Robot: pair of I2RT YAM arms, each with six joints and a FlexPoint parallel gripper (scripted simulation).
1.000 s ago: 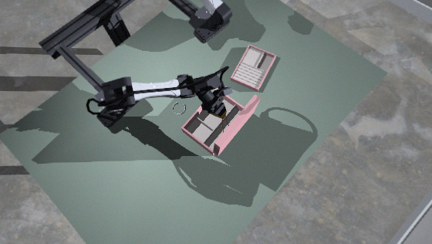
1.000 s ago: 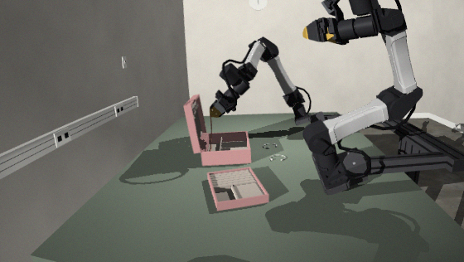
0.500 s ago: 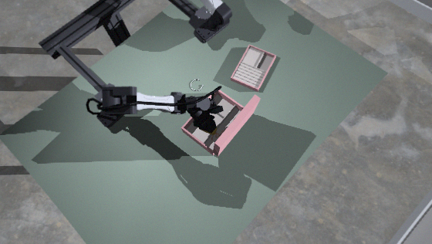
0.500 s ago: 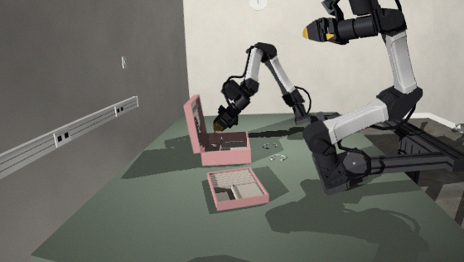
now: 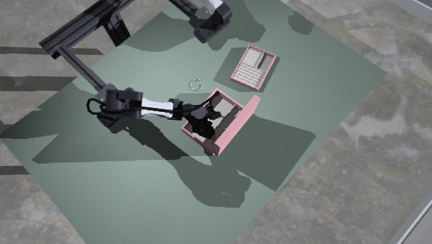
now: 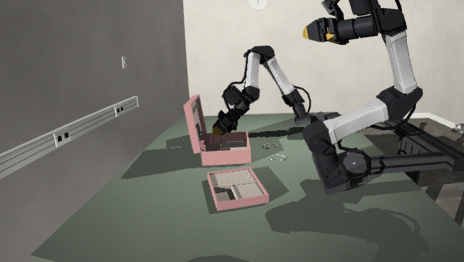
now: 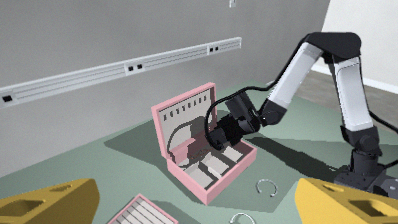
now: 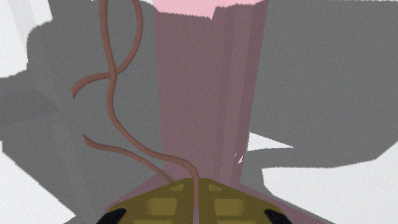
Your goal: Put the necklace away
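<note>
Right now my right hand is 80 mm to the right of the pink jewelry box, 50 mm below it and 40 mm past it. From my right hand the other things lie so: pink tray: 420 mm to the left, 130 mm behind, 60 mm below.
</note>
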